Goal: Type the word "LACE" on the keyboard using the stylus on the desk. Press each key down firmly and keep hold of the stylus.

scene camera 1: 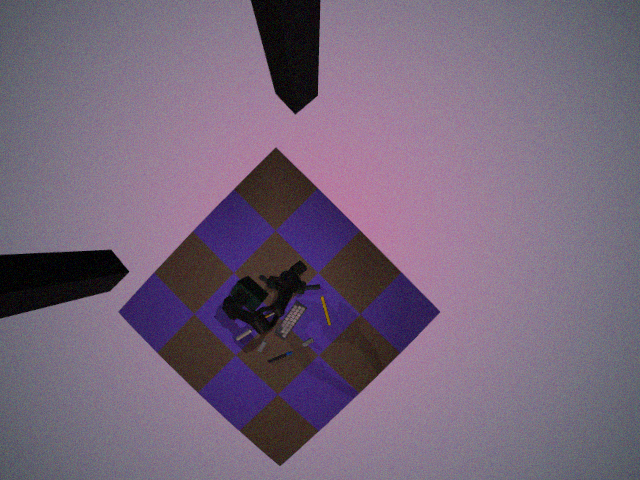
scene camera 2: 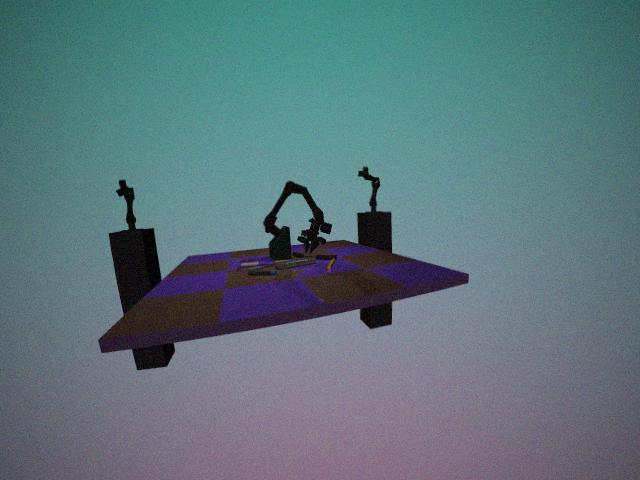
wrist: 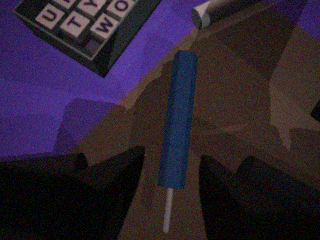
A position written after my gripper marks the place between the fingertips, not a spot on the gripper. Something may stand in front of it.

In view: my gripper (wrist: 172, 158) and a blue stylus (wrist: 174, 155).
